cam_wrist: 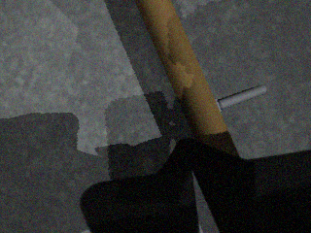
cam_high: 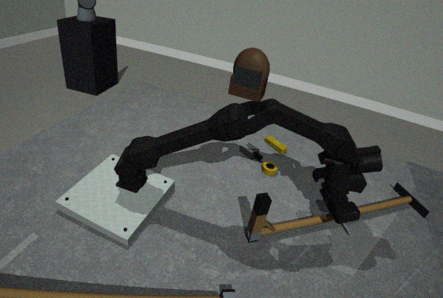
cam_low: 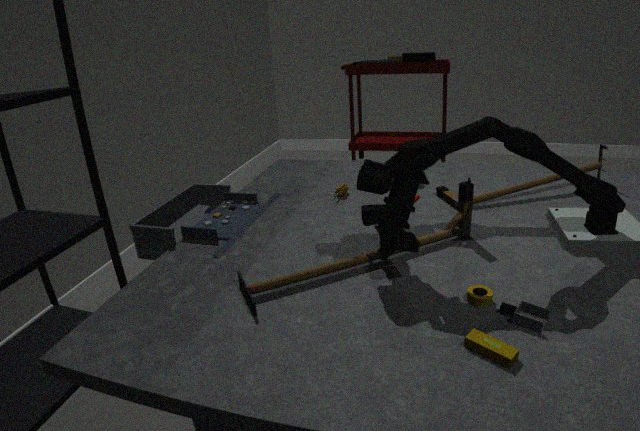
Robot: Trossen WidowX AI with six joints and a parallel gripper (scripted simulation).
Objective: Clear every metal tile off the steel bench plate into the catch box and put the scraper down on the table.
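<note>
My gripper tip is 5 cm below the long scraper and 3 cm short of it. The rest, counted from my gripper tip: yellow level: 28 cm to the left, 20 cm behind; then grey clamp: 27 cm behind, 19 cm to the left; then yellow tape roll: 20 cm behind, 13 cm to the left.
</note>
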